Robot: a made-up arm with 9 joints.
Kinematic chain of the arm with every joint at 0, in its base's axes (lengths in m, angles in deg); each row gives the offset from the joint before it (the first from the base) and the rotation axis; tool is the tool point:
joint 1: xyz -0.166 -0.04 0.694 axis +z
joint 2: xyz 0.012 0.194 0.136 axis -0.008 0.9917 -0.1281
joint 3: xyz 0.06 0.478 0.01 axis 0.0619 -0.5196 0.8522
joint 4: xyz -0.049 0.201 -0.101 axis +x
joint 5: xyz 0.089 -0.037 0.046 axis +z
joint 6: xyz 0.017 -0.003 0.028 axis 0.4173 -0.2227 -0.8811
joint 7: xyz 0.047 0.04 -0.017 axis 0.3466 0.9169 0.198
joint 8: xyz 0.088 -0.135 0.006 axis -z
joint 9: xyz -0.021 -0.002 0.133 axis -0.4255 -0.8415 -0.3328
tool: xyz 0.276 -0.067 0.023
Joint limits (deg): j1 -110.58..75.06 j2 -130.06..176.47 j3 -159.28..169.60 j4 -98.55..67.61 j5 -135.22..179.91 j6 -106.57..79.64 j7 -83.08..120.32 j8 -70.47..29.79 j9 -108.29..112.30
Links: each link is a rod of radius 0.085 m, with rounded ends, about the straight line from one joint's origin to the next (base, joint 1, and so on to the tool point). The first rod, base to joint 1, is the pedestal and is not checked.
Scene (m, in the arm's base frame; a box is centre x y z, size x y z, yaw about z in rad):
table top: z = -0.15
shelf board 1: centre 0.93 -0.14 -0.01 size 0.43 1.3 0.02 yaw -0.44
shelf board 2: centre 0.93 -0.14 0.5 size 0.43 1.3 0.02 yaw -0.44
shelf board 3: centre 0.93 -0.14 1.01 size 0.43 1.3 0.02 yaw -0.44
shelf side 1: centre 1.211 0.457 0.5 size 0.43 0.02 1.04 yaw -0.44
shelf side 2: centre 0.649 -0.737 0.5 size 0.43 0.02 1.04 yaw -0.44
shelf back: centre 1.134 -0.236 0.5 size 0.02 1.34 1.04 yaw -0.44
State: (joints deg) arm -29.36 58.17 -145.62 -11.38 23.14 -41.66 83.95 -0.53 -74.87
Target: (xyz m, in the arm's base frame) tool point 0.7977 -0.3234 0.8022
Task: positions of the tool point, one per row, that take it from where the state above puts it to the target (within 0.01 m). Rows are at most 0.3 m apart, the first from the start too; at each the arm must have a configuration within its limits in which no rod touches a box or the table.
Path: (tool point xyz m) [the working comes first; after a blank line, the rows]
Joints at the target: -110.58 76.72 -159.28 -9.57 12.45 -51.78 104.73 15.47 -25.51
Straight joint move there: clear.

1: 0.3625 0.6607 0.6605
2: 0.5325 0.5413 0.6886
3: 0.6750 0.3732 0.7182
4: 0.7746 0.1638 0.7479
5: 0.8183 -0.0739 0.7763
6: 0.7977 -0.3234 0.8022

